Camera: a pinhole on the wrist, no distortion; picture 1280 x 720 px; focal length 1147.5 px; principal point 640.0 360.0 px. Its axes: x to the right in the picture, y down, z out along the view. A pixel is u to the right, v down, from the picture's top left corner.
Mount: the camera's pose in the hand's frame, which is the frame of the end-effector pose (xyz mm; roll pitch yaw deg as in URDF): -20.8 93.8 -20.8 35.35 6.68 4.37
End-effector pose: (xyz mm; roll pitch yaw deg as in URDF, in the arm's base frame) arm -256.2 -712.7 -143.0 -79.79 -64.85 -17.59
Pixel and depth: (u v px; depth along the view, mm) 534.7 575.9 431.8
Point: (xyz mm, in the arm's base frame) -281.2 -328.6 -77.0
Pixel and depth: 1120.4 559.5 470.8
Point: -186.9 -354.7 142.0
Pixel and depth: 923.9 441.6 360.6
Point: -244.4 -447.4 19.4
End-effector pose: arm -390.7 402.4 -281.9 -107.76 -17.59 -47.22
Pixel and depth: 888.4 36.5 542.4
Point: -29.8 605.8 -21.9
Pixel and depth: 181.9 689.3 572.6
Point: -65.9 894.1 -391.8
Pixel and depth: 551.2 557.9 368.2
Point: -145.7 612.2 -313.4
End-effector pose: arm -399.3 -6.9 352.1 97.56 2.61 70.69
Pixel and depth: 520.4 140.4 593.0
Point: -72.0 -140.8 -38.9
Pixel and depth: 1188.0 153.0 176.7
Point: -286.3 43.8 309.5
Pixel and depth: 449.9 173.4 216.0
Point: -287.5 -77.9 275.0
